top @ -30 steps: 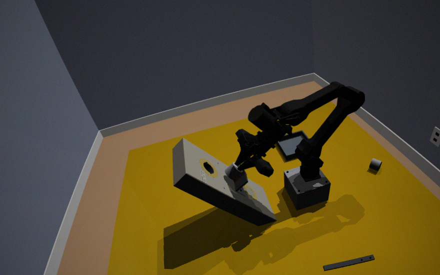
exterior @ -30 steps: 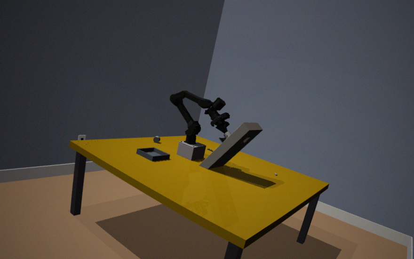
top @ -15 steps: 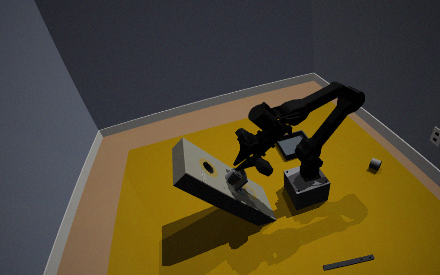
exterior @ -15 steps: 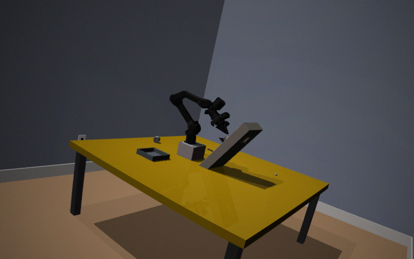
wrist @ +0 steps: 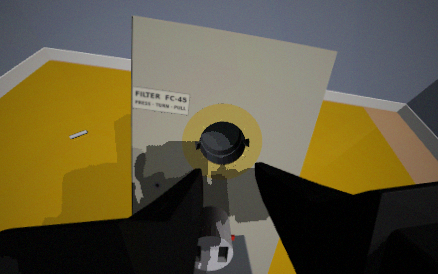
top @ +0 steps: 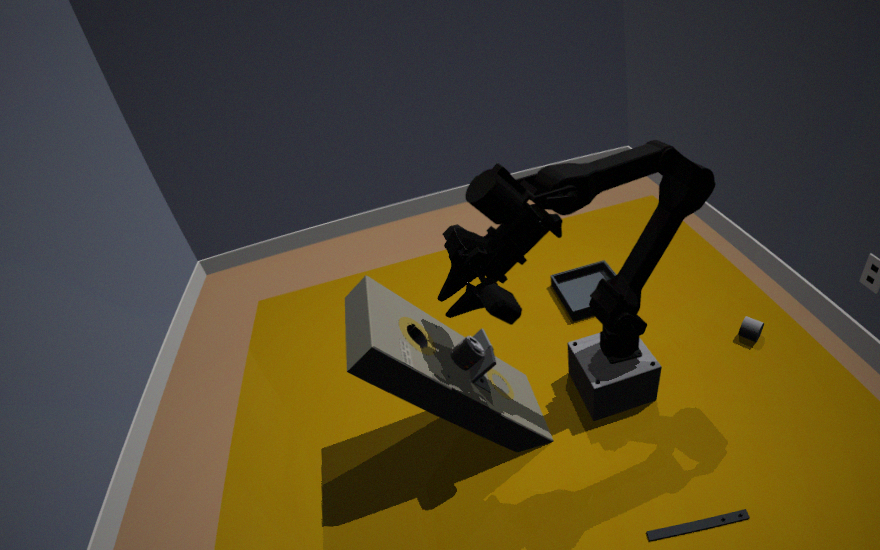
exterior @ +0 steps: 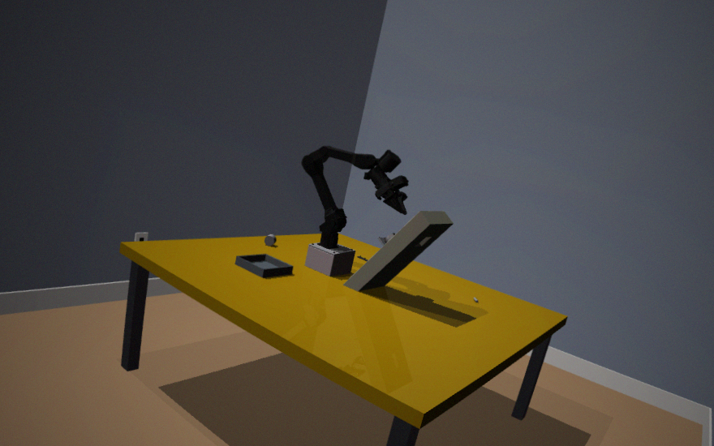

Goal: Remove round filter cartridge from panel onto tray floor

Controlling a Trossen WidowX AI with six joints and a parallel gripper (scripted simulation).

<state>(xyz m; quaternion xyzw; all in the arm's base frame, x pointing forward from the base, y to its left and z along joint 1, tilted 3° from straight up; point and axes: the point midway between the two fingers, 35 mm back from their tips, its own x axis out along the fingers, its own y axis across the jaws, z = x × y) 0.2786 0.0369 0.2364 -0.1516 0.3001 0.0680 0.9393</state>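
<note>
Right now my gripper tip is 2 cm past the round grey filter cartridge and 11 cm above it. Round my gripper tip: dark tray (34 cm behind, 31 cm to the right, 30 cm below); then beige service panel (2 cm ahead, 13 cm below).
</note>
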